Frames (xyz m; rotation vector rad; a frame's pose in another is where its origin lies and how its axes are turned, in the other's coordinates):
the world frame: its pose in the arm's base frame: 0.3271 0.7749 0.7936 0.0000 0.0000 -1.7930
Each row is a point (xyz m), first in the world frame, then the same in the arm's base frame.
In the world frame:
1: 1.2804 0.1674 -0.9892
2: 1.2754 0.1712 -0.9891
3: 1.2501 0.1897 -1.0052
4: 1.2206 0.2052 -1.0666
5: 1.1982 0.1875 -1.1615
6: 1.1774 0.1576 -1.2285
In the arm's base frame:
1: 0.2082 -0.5109 -0.1956
2: 0.2130 -0.5069 -0.1955
3: 0.2366 -0.4863 -0.2116
4: 0.2583 -0.4609 -0.2730
5: 0.2459 -0.4352 -0.3679
6: 0.2214 -0.4083 -0.4349

